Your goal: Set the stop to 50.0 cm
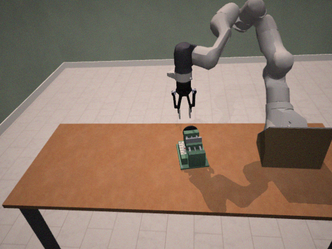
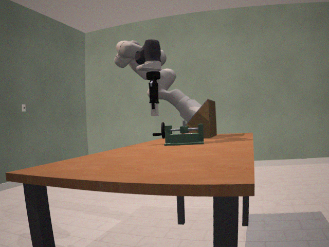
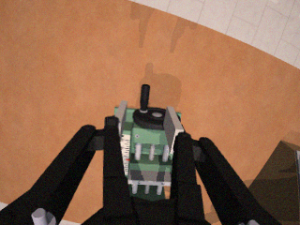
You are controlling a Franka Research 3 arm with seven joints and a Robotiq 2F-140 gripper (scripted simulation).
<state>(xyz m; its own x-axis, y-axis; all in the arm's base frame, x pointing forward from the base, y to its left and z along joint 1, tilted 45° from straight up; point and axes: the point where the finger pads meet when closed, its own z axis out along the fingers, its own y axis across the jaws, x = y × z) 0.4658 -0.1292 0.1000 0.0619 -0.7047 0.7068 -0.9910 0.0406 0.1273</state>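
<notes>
Right now the black handwheel is 1 cm behind my hand, 2 cm to the left of it and 12 cm below it. From my hand the other things lie so: sliding stop block: 3 cm behind, 15 cm to the left, 10 cm below.
</notes>
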